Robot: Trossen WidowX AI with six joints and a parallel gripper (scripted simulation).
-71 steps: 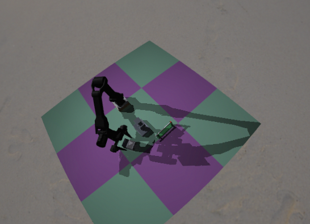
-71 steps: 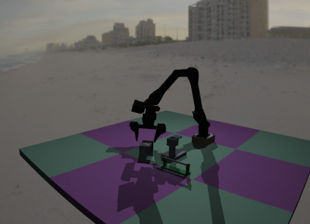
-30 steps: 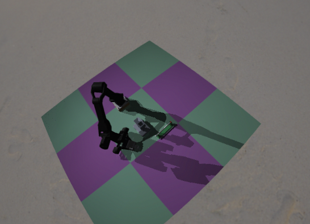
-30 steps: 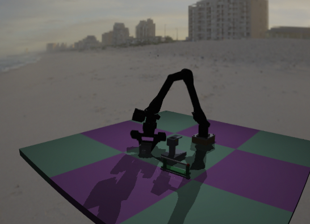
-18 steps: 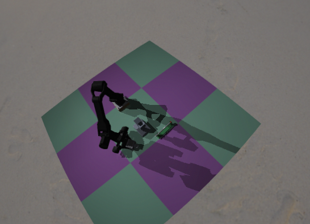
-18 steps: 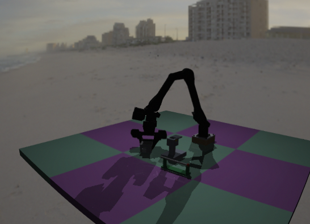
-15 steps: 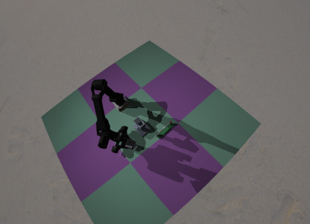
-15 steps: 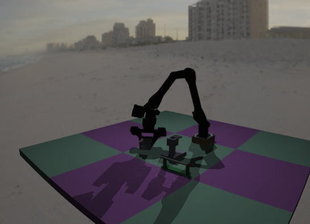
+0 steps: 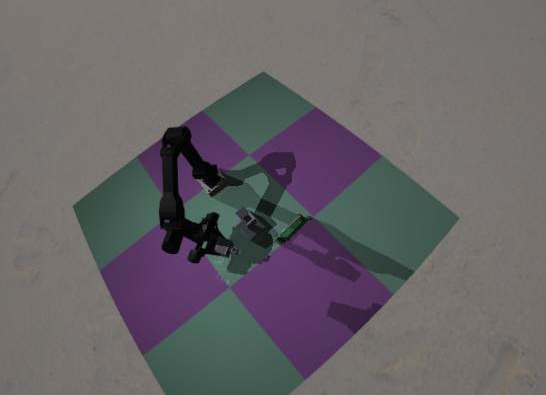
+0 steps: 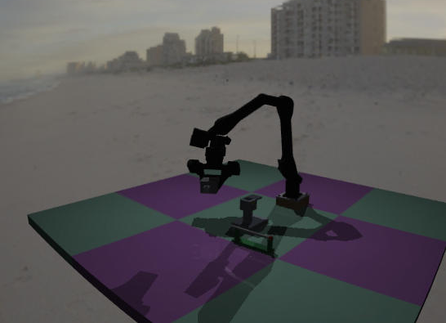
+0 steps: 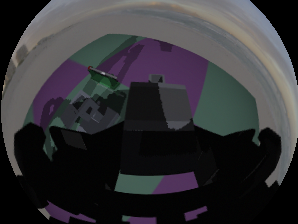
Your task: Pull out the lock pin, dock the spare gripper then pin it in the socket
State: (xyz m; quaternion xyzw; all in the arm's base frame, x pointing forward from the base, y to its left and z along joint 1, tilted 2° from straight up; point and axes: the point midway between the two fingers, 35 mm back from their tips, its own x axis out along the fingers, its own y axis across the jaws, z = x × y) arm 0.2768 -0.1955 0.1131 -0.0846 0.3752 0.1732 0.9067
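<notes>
My gripper tip is 15 cm to the right of the grey mount, 6 cm above it and 3 cm past it. Also, from my gripper tip: spare gripper 1 cm above; then green cradle 23 cm to the left, 11 cm ahead, 9 cm below.
</notes>
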